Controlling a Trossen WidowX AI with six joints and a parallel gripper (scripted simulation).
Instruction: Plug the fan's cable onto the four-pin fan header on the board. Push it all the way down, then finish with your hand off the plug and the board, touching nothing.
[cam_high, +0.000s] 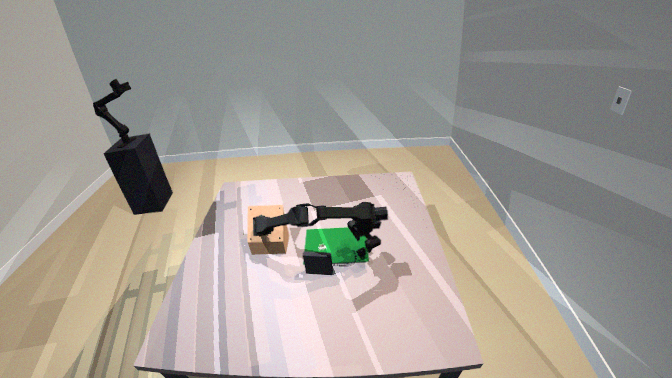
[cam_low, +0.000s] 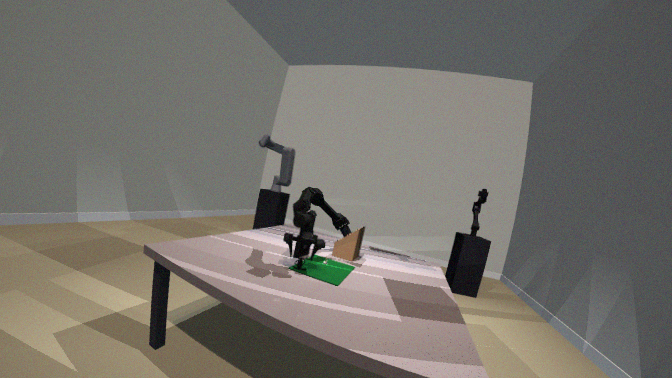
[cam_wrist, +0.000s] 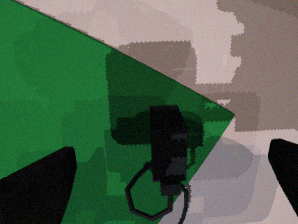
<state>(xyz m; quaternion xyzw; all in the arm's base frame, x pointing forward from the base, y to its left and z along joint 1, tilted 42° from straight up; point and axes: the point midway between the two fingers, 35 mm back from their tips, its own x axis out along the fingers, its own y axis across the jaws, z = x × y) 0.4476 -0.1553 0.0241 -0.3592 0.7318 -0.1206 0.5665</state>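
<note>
Now: the black fan plug 10 mm behind my gripper tip and 40 mm below it. Also, from my gripper tip: white four-pin fan header 190 mm behind, 80 mm to the left, 60 mm below; then green board 120 mm behind, 90 mm to the left, 70 mm below; then black fan 210 mm behind, 60 mm to the right.
</note>
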